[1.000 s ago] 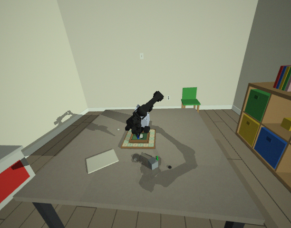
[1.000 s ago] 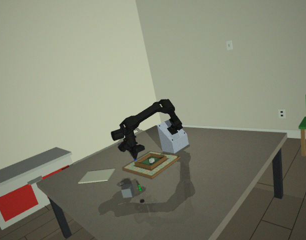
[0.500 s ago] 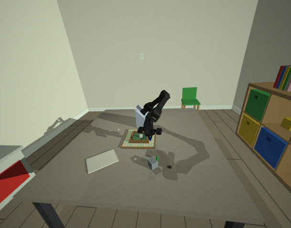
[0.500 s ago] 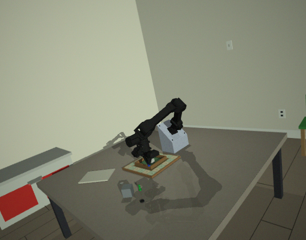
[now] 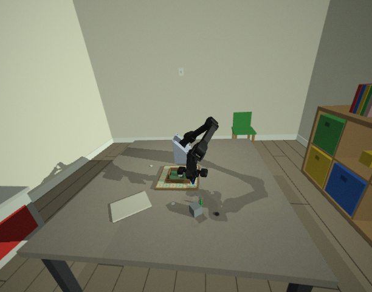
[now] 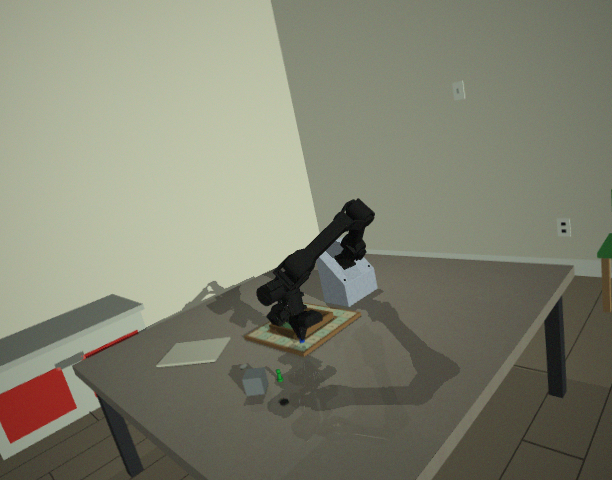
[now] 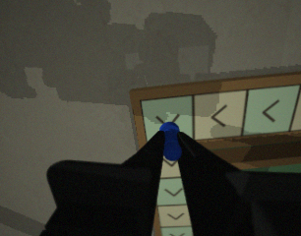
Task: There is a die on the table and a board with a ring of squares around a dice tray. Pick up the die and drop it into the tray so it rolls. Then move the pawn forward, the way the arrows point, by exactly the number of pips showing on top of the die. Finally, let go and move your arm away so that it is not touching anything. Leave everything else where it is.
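Now: gripper tip 110 mm to the left of the white die, 100 mm past it and 10 mm above it. Round my gripper tip: blue pawn 10 mm above; grey block 210 mm ahead, 40 mm to the left, 10 mm below; green pawn 150 mm ahead, 70 mm to the left, 20 mm below.
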